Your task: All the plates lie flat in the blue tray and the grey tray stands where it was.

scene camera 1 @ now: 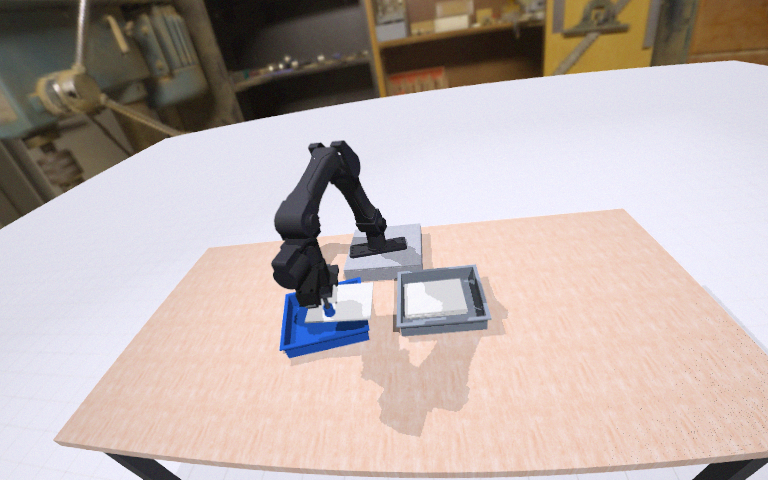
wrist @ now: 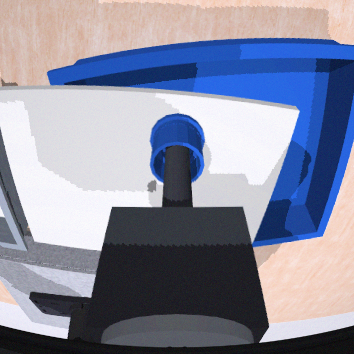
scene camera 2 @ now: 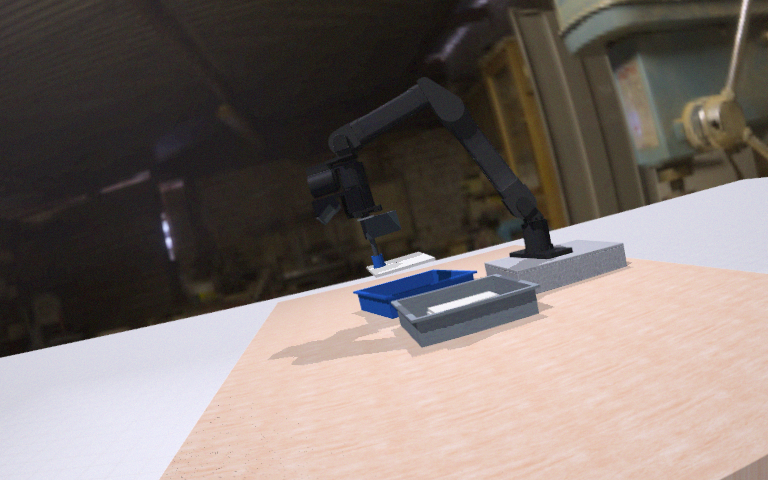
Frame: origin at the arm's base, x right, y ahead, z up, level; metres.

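Seen in the pictures: hand, tool point: [scene camera 1: 331,315] [wrist: 176,129]; arm's base, link origin: [scene camera 1: 378,248] [scene camera 2: 539,254].
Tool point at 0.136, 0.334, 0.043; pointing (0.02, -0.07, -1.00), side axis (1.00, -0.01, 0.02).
Offsets run from my tool point to a thing's top centre, as dx, dy, dz. Level surfaces: height alone.
My suction cup [scene camera 1: 329,310] [scene camera 2: 378,260] [wrist: 177,145] is shut on a white plate @[-0.026, -0.037, +0.017] [scene camera 1: 355,297] [scene camera 2: 408,261] [wrist: 100,150], touching its upper face. The plate is roughly level above the blue tray @[+0.041, -0.074, -0.048] [scene camera 1: 328,344] [scene camera 2: 376,303] [wrist: 280,50] and apart from it. It overlaps the tray's back and right parts in scene camera 1 and reaches past its right side. The visible tray floor is bare blue; the rest is hidden. The grey tray @[-0.300, -0.067, -0.048] [scene camera 1: 444,329] [scene camera 2: 481,321] stands to the right of the blue one. White plates @[-0.285, -0.088, -0.075] [scene camera 1: 453,302] [scene camera 2: 464,302] lie flat in it, stacked; their number is unclear.
A grey block [scene camera 1: 408,259] [scene camera 2: 591,263] carries the arm's base behind the trays. A narrow gap of wooden table @[dz -0.098] [scene camera 1: 509,396] [scene camera 2: 509,407] separates the two trays. Both trays have raised walls. The arm's shadow falls on the table in front of them.
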